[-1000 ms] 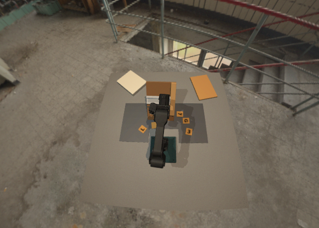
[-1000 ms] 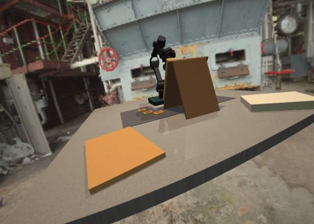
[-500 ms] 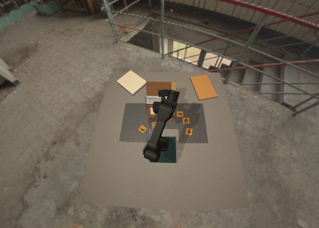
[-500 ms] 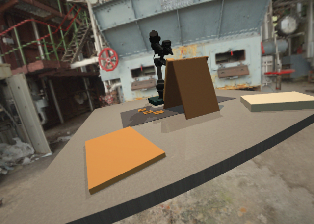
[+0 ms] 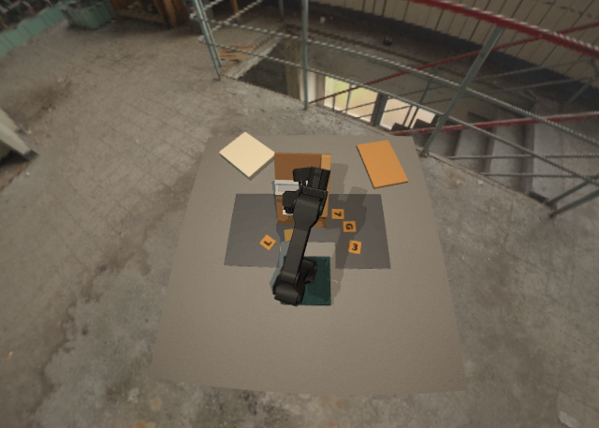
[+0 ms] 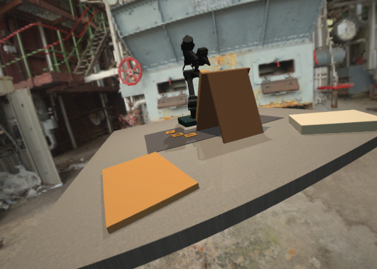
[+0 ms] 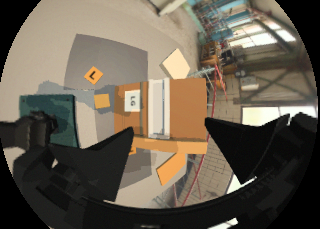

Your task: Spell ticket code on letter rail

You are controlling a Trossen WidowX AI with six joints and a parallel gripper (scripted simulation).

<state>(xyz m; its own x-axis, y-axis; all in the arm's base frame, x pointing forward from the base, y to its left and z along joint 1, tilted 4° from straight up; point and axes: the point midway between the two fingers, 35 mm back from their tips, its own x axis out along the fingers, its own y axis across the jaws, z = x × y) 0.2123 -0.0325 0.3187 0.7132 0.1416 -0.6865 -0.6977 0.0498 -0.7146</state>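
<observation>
My gripper tip is 310 mm above the orange tile marked g, 220 mm to the left of it and 50 mm past it. The rest, counted from my gripper tip: white ticket 230 mm below, 60 mm ahead, 40 mm to the left; then 7 tile 310 mm below, 180 mm to the right, 20 mm ahead; then dark mat 320 mm below, 60 mm behind, 10 mm to the right.
</observation>
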